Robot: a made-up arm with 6 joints. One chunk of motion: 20 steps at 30 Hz.
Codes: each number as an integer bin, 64 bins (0 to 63) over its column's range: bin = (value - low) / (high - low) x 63, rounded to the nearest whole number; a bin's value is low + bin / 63 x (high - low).
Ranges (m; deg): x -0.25..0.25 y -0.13..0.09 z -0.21..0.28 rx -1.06..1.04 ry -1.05..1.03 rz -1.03..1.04
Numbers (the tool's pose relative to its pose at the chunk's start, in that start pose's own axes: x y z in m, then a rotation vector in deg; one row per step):
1: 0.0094 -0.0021 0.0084 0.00 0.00 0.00
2: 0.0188 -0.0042 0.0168 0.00 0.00 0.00
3: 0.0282 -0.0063 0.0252 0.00 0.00 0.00
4: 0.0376 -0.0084 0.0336 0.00 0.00 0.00
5: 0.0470 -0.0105 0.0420 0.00 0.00 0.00
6: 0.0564 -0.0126 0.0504 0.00 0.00 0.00
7: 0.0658 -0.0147 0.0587 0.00 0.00 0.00
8: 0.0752 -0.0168 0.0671 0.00 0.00 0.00
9: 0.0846 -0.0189 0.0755 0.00 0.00 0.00
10: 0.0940 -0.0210 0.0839 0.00 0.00 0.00
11: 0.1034 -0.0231 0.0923 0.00 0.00 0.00
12: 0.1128 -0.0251 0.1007 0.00 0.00 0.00
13: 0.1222 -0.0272 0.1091 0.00 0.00 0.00
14: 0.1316 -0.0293 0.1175 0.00 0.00 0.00
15: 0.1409 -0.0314 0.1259 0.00 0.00 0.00
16: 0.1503 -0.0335 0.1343 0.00 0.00 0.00
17: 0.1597 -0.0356 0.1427 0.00 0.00 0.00
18: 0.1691 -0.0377 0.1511 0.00 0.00 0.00
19: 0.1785 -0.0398 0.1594 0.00 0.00 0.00
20: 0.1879 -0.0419 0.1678 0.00 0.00 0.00
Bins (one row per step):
1: 33 37 28 32 32 31
2: 34 36 29 32 32 31
3: 35 35 30 32 32 31
4: 36 35 31 32 32 31
5: 37 34 32 32 32 31
6: 39 34 33 32 32 31
7: 40 33 35 32 32 31
8: 41 32 36 32 32 31
9: 42 32 37 32 32 31
10: 43 31 38 32 32 31
11: 45 31 39 32 32 31
12: 46 30 40 32 32 31
13: 47 29 41 32 32 31
14: 48 29 42 32 32 31
15: 49 28 43 32 32 31
16: 50 28 44 32 32 31
17: 52 27 45 32 32 31
18: 53 26 46 32 32 31
19: 54 26 47 32 32 31
20: 55 25 49 32 32 31

